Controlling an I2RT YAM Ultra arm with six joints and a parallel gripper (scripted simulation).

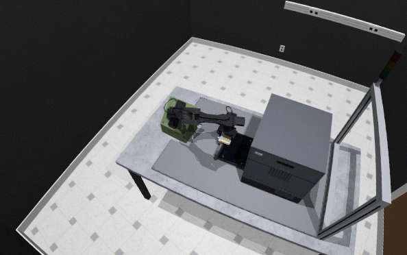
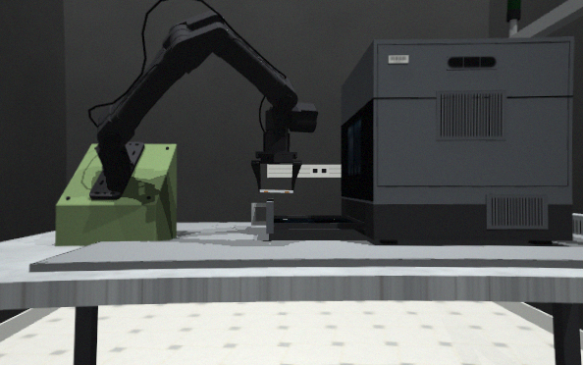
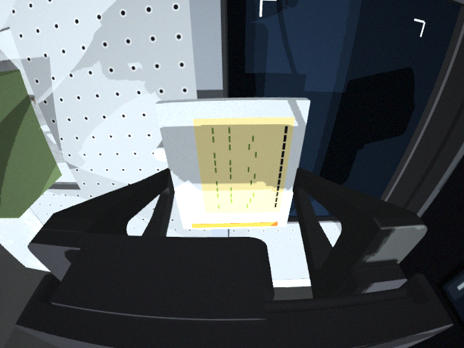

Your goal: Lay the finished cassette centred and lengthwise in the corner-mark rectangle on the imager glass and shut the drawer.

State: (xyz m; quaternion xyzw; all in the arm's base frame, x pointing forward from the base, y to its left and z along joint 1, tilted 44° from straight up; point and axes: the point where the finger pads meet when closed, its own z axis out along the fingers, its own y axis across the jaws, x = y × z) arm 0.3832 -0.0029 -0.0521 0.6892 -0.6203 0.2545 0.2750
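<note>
Now: the imager drawer 10 cm ahead of my hand, 6 cm below it and 1 cm to the left of it. The rest, counted from my hand: cassette: 1 cm below.
</note>
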